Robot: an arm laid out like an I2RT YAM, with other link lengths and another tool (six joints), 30 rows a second.
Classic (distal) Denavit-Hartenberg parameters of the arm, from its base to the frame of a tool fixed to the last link. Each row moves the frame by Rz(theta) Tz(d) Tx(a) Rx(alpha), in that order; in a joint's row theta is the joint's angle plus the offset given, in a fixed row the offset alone. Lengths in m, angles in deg.
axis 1: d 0.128  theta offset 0  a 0.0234  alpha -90
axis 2: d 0  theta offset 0  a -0.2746  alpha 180
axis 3: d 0  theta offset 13.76  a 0.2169  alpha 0
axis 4: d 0.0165  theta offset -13.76  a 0.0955  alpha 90
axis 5: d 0.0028  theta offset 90  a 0  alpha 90
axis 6: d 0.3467  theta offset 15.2  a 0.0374  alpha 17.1
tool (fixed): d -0.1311  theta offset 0  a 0  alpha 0
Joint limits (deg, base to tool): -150..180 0..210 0..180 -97..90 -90..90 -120..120
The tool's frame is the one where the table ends.
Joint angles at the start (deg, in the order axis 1, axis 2, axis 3, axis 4, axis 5, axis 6): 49.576, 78.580, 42.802, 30.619, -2.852, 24.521
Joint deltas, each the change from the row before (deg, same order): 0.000, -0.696, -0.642, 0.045, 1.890, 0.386; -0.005, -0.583, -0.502, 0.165, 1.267, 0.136; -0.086, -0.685, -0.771, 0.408, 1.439, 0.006; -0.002, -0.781, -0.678, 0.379, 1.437, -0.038
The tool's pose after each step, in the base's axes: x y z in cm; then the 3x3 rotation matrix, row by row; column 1 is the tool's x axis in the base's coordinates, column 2 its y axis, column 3 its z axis. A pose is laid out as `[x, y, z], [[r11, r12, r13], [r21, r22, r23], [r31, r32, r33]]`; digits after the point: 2 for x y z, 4 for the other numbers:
[32.23, 35.29, 23.12], [[0.5536, -0.3310, 0.7642], [-0.5294, 0.5684, 0.6298], [-0.6428, -0.7532, 0.1394]]
[32.45, 34.80, 23.23], [[0.5432, -0.3164, 0.7777], [-0.5394, 0.5783, 0.6121], [-0.6434, -0.7519, 0.1435]]
[32.72, 34.16, 23.30], [[0.5321, -0.2971, 0.7929], [-0.5517, 0.5887, 0.5908], [-0.6423, -0.7518, 0.1494]]
[32.95, 33.56, 23.51], [[0.5229, -0.2767, 0.8063], [-0.5618, 0.5995, 0.5701], [-0.6411, -0.7511, 0.1580]]

